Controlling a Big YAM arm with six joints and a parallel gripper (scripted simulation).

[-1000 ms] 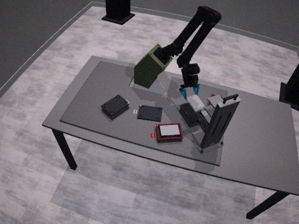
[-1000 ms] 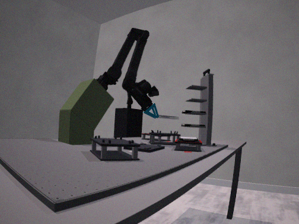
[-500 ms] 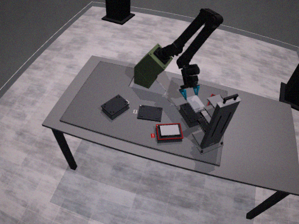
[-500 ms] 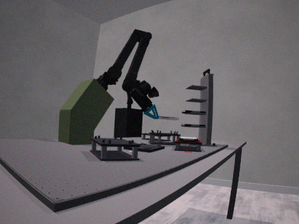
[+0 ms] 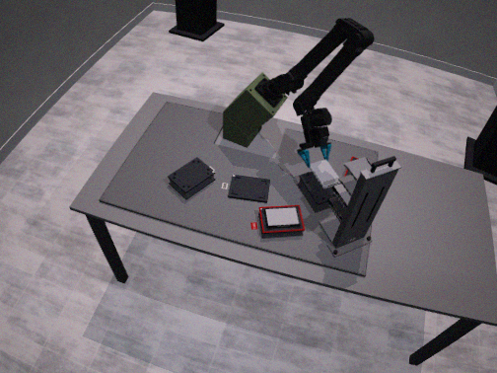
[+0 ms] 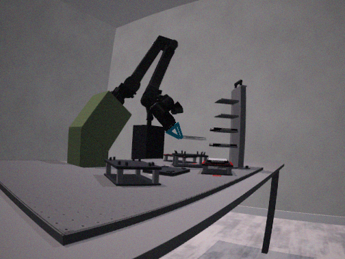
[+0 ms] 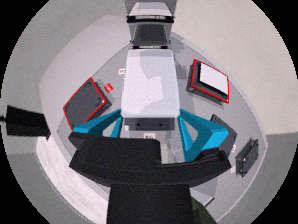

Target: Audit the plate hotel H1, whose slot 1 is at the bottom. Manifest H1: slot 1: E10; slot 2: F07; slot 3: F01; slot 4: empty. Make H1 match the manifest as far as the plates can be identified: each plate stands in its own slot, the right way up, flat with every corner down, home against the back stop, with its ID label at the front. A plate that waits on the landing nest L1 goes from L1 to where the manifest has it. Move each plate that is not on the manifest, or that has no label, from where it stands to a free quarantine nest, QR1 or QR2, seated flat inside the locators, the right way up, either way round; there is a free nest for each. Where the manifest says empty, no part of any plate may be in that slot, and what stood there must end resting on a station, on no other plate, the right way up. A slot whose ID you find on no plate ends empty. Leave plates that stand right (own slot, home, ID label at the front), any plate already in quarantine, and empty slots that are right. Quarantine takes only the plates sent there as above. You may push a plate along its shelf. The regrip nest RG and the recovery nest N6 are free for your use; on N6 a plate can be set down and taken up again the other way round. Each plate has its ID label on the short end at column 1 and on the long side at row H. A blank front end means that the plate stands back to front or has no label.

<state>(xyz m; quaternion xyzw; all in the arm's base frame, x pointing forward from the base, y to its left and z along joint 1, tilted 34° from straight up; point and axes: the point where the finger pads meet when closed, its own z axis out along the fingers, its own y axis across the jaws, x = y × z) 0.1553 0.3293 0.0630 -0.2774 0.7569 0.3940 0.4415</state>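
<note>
Now: the white-topped plate 40 mm ahead of my hand and 50 mm to the left of it. Also, from my hand: plate hotel H1 (200 mm ahead, 240 mm to the left, 70 mm above); then red-framed nest (150 mm behind, 180 mm to the left, 110 mm below).
</note>
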